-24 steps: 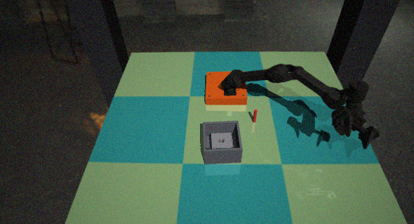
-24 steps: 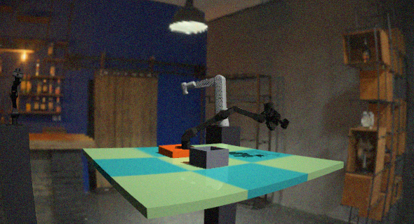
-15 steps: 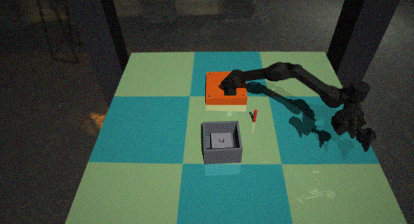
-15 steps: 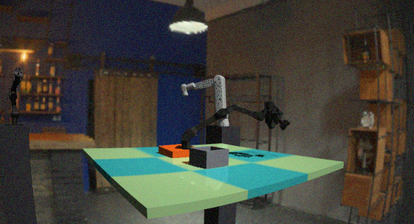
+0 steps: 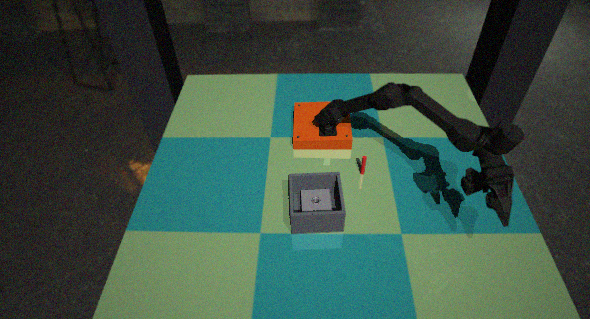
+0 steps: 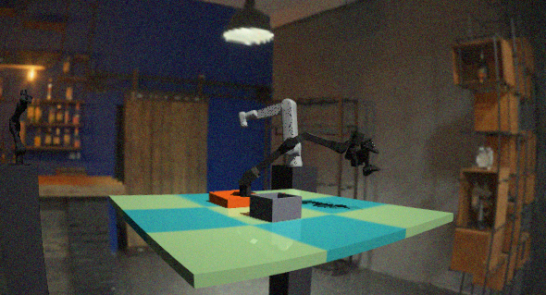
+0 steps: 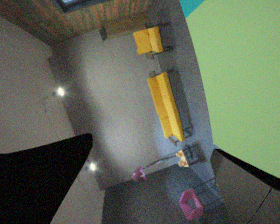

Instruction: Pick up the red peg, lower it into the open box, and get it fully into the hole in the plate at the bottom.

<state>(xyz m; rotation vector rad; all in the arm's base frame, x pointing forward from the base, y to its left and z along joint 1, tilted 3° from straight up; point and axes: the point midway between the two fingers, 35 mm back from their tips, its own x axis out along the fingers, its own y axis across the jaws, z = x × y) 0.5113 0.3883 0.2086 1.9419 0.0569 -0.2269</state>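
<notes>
Right now the red peg is 380 mm behind my gripper tip, 270 mm to the right of it and 200 mm below it. The rest, counted from my gripper tip: grey box 440 mm to the right, 220 mm below, 220 mm behind; grey plate 440 mm to the right, 220 mm behind, 200 mm below.
</notes>
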